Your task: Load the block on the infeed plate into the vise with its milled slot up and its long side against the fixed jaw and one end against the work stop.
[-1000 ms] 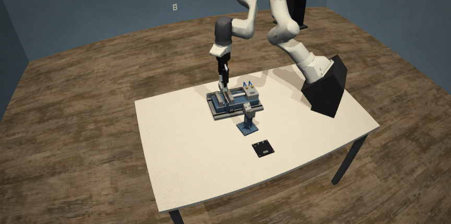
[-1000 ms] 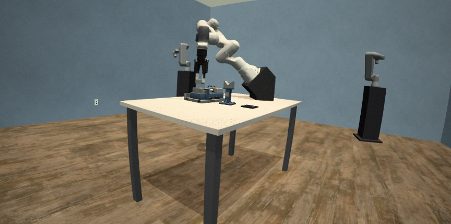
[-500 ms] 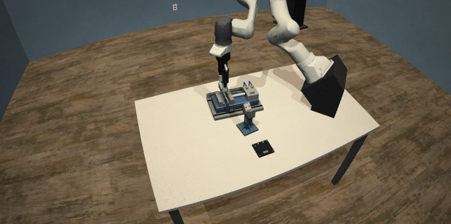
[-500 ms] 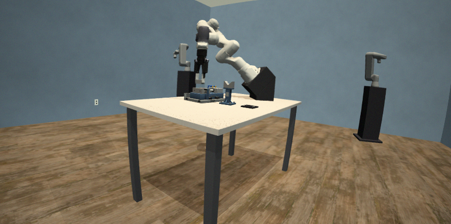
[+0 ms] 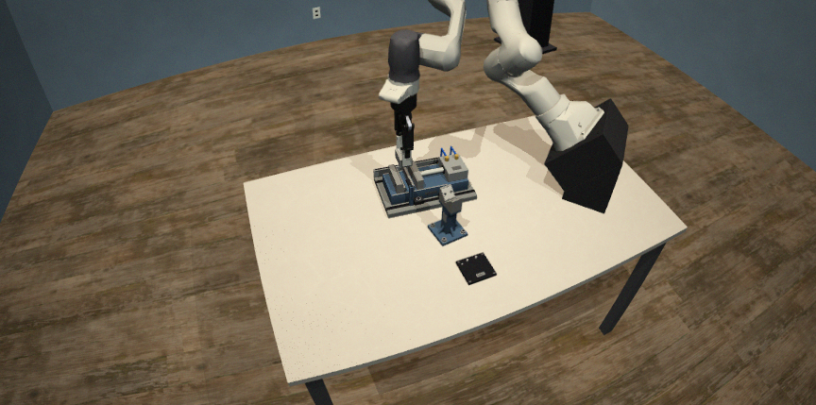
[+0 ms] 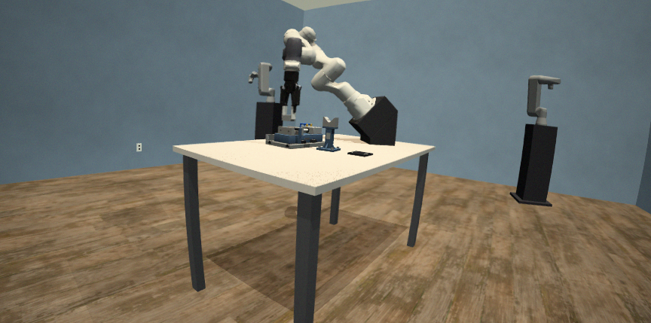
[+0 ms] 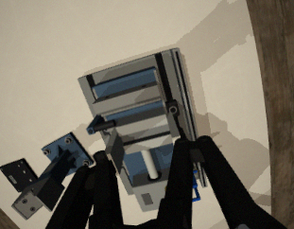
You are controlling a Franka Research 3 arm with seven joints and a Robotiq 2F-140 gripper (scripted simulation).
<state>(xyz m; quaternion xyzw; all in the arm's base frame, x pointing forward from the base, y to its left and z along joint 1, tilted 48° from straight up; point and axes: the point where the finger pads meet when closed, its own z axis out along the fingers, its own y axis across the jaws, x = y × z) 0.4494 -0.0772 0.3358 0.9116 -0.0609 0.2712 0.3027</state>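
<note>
Now: the part 2 cm below my hand. Round my hand: black infeed plate 39 cm to the left, 16 cm below, 2 cm ahead; vise 13 cm below, 6 cm behind, 4 cm to the left; air cylinder 15 cm behind, 9 cm below, 7 cm to the left.
</note>
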